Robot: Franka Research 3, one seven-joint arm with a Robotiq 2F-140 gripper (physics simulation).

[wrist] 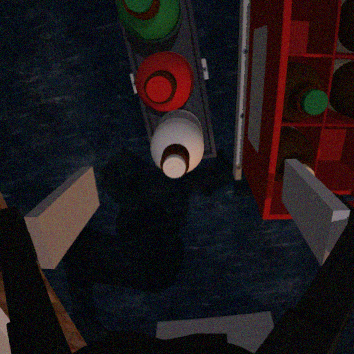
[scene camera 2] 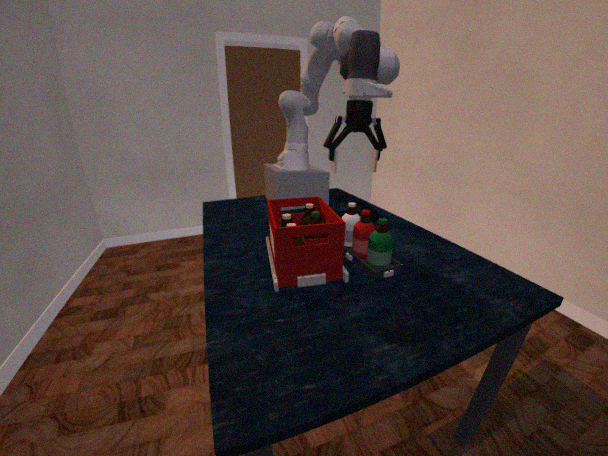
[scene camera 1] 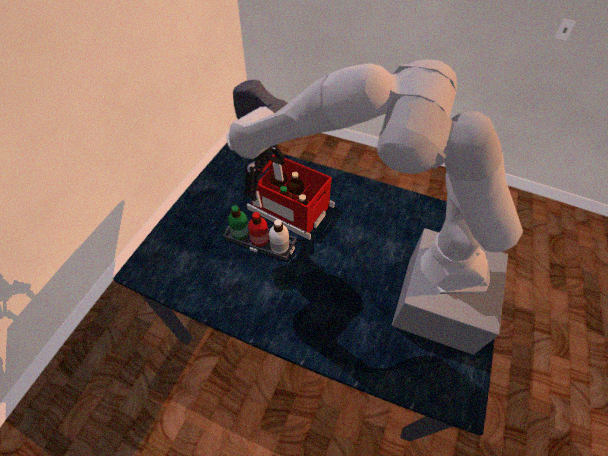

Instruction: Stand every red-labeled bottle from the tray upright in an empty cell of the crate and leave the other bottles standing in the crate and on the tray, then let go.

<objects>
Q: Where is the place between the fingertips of my gripper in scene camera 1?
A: At 268,192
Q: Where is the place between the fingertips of my gripper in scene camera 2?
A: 353,171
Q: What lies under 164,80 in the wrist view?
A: A red bottle.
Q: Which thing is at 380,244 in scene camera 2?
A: A green bottle.
</objects>
